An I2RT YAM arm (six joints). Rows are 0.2 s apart.
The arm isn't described. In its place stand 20 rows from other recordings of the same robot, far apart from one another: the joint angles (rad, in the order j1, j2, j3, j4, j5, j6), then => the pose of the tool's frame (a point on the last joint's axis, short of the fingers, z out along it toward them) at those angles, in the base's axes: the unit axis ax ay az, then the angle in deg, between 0 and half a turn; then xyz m.
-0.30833, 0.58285, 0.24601, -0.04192, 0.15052, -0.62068 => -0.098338 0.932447 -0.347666 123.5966 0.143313 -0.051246 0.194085
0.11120, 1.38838, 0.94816, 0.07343, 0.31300, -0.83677 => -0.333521 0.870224 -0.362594 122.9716 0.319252 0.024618 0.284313
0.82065, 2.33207, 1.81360, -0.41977, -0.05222, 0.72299 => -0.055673 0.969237 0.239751 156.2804 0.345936 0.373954 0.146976
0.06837, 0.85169, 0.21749, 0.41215, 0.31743, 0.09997 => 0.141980 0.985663 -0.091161 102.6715 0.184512 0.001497 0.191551
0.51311, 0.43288, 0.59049, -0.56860, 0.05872, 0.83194 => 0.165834 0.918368 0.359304 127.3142 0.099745 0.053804 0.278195
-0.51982, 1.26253, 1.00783, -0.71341, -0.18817, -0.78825 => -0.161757 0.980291 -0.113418 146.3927 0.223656 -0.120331 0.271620
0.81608, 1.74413, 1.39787, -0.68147, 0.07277, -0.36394 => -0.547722 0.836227 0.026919 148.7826 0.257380 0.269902 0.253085
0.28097, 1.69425, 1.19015, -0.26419, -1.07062, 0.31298 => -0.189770 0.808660 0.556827 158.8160 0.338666 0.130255 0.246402
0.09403, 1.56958, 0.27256, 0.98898, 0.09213, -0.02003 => -0.023329 0.999547 -0.019003 107.6004 0.247193 0.020023 0.124665
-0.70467, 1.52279, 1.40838, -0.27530, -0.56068, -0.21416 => 0.054525 0.997772 -0.038439 108.8873 0.281887 -0.214840 0.369267
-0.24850, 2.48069, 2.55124, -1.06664, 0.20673, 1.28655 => 0.714942 0.696905 0.056404 145.8217 0.509729 -0.136880 0.261317
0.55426, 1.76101, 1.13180, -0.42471, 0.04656, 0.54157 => -0.000189 0.993130 0.117015 153.4268 0.304805 0.186721 0.181817
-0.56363, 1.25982, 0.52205, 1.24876, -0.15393, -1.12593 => -0.254509 0.582315 -0.772097 106.2296 0.219404 -0.132210 0.297833
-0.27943, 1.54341, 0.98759, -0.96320, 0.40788, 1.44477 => 0.753289 0.638801 -0.156487 164.7636 0.244166 -0.084751 0.192563
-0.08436, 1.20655, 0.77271, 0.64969, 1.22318, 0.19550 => 0.682506 0.591275 -0.429627 97.8676 0.253866 -0.055057 0.330081
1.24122, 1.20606, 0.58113, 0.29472, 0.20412, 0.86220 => -0.101056 0.863660 0.493842 137.9415 0.091818 0.246138 0.230164
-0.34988, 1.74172, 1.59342, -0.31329, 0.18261, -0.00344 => 0.223489 0.955028 -0.194871 119.6519 0.386400 -0.147876 0.348246
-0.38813, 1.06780, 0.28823, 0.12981, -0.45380, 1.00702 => 0.516981 0.783027 0.345833 138.8927 0.185070 -0.058809 0.151121
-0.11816, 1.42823, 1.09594, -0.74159, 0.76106, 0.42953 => 0.345260 0.877164 -0.333735 147.3149 0.276370 -0.057534 0.263910
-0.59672, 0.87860, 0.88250, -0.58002, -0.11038, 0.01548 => 0.271200 0.957099 -0.102041 123.8954 0.157712 -0.102398 0.318107
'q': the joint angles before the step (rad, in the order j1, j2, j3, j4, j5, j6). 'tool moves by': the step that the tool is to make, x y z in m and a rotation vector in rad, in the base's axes. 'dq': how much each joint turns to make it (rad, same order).
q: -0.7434, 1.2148, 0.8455, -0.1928, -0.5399, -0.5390
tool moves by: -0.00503, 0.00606, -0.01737, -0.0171, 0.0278, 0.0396
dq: 0.0025, -0.0137, -0.0657, 0.0147, -0.0138, -0.0546
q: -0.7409, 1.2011, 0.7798, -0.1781, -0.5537, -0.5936
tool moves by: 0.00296, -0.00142, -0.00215, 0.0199, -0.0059, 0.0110
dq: 0.0015, 0.0176, 0.0024, 0.0124, -0.0184, 0.0119
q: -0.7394, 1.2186, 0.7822, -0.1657, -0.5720, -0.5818
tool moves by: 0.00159, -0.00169, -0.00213, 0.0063, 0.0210, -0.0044
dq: 0.0004, 0.0155, 0.0096, -0.0171, 0.0094, -0.0059
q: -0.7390, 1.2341, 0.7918, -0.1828, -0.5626, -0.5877
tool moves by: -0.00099, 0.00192, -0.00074, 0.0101, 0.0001, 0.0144
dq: 0.0011, -0.0053, -0.0044, -0.0090, -0.0151, -0.0022
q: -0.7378, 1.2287, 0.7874, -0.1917, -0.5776, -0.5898
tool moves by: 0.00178, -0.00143, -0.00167, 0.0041, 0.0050, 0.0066
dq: -0.0001, 0.0135, 0.0049, -0.0006, -0.0051, -0.0051
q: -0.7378, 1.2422, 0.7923, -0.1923, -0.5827, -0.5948
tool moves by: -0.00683, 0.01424, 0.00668, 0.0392, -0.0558, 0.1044
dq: 0.0107, -0.0612, -0.0217, -0.0258, -0.1149, -0.0027
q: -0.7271, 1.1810, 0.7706, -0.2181, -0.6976, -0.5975
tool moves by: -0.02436, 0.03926, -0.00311, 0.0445, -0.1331, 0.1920
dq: 0.0403, -0.1951, -0.1514, 0.0458, -0.1928, 0.0238
